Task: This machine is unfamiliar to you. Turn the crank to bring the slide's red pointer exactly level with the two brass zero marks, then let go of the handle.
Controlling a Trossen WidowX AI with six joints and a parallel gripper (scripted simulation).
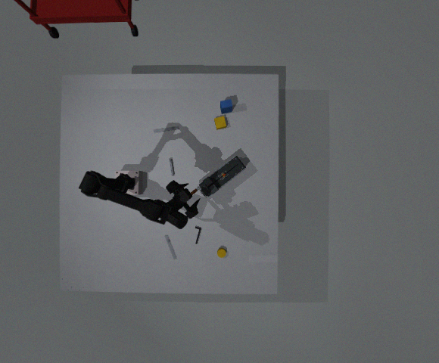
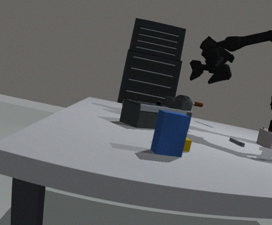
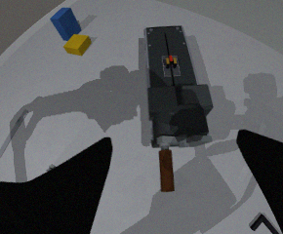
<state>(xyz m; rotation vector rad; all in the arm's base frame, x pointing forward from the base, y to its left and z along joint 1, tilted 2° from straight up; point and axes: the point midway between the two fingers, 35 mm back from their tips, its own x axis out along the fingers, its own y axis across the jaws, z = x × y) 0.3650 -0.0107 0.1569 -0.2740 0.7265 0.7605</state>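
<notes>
Right now my gripper tip is 10 mm past the brown crank handle, 10 mm to the left of it and 90 mm above it. From my gripper tip the other things lie so: red pointer 140 mm ahead, 100 mm to the left, 110 mm below; black hex key 30 mm ahead, 240 mm to the right, 190 mm below; yellow block 70 mm ahead, 400 mm to the left, 180 mm below.
</notes>
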